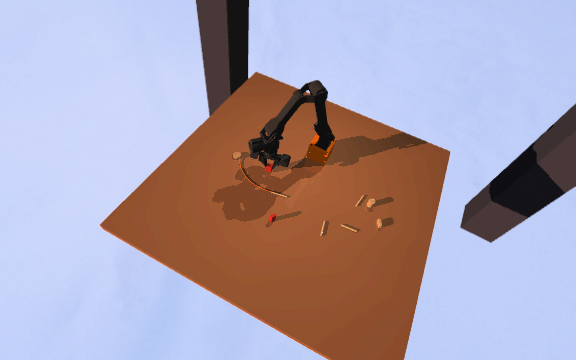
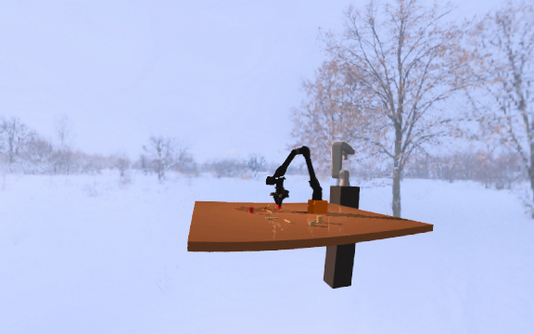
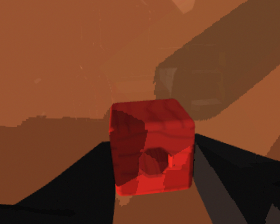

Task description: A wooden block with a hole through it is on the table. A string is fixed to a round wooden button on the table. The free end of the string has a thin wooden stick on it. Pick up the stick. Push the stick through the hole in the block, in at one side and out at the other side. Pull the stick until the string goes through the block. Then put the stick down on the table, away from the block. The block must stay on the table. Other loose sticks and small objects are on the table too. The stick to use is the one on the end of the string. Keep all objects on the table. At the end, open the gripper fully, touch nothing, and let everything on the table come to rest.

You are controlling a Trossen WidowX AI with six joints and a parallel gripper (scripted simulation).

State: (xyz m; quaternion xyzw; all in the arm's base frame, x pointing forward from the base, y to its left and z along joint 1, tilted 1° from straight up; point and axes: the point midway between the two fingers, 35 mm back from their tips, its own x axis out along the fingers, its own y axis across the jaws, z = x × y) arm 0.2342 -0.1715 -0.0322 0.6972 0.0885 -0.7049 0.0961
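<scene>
The thin wooden stick lies 10 cm to the left of my gripper tip, 10 cm ahead of it and 2 cm below it. Also, from my gripper tip: red object (23 cm ahead, 16 cm to the left); then round wooden button (18 cm to the right, 2 cm below, 1 cm ahead); then red block (right at my gripper tip).
</scene>
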